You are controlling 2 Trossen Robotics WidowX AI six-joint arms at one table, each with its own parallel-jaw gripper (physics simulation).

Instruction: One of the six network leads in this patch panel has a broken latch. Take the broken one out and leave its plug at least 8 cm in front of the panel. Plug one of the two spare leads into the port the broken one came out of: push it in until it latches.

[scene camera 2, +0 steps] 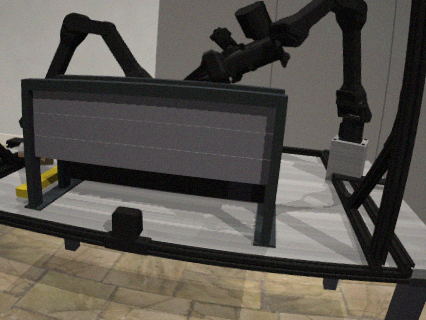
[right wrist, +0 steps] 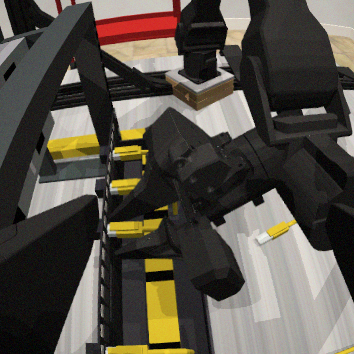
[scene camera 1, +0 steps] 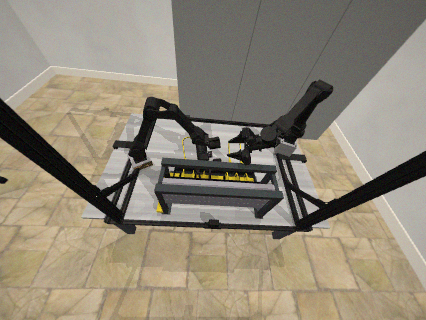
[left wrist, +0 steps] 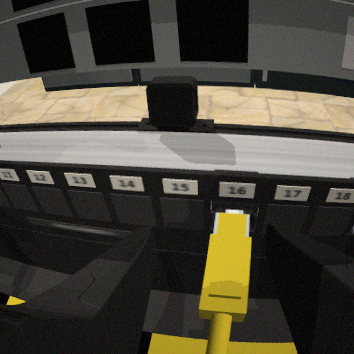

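Where they show: left gripper, fingertip midpoint: [right wrist: 113,237] [scene camera 1: 205,179] [left wrist: 209,236]; right gripper, fingertip midpoint: [right wrist: 219,212] [scene camera 1: 227,148]; left arm's base, origin of the base link: [right wrist: 198,73] [scene camera 1: 139,157]; right arm's base, origin of the base link: [scene camera 2: 350,139] [scene camera 1: 289,139].
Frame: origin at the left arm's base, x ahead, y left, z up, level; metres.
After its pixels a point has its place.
Observation:
The patch panel [left wrist: 135,210] @(x 0.260, y -0.337, z 0.045 m) stands under a dark frame [scene camera 1: 217,191] @(x 0.196, y -0.462, z 0.218 m) [scene camera 2: 150,86] @(x 0.218, y -0.491, z 0.215 m). In the left wrist view, a yellow plug [left wrist: 227,270] @(x 0.244, y -0.299, z 0.050 m) stands at port 16, its clear nose partly showing outside; its latch cannot be made out. My left gripper [left wrist: 209,236] @(x 0.239, y -0.318, z 0.040 m) [right wrist: 113,237] @(x 0.239, y -0.318, z 0.040 m) is open, with its fingers apart on either side of this plug. More yellow plugs [right wrist: 127,152] @(x 0.153, y -0.247, z 0.048 m) [right wrist: 125,186] @(x 0.198, y -0.276, z 0.048 m) sit along the panel in the right wrist view. A spare lead's plug [right wrist: 278,230] @(x 0.324, y -0.142, z -0.031 m) lies on the table in front of the panel. My right gripper [scene camera 1: 234,148] @(x 0.358, y -0.301, z 0.207 m) is open and empty above the table.
A black and yellow striped strip [right wrist: 162,310] @(x 0.318, y -0.320, z -0.003 m) runs in front of the panel. A yellow bar [scene camera 2: 37,181] [right wrist: 75,146] lies by the frame's left foot. The left arm crosses the right wrist view. A black box [left wrist: 172,102] @(x 0.182, y -0.501, z -0.008 m) [scene camera 2: 127,222] @(x 0.174, y -0.527, z -0.005 m) sits on the table's edge rail.

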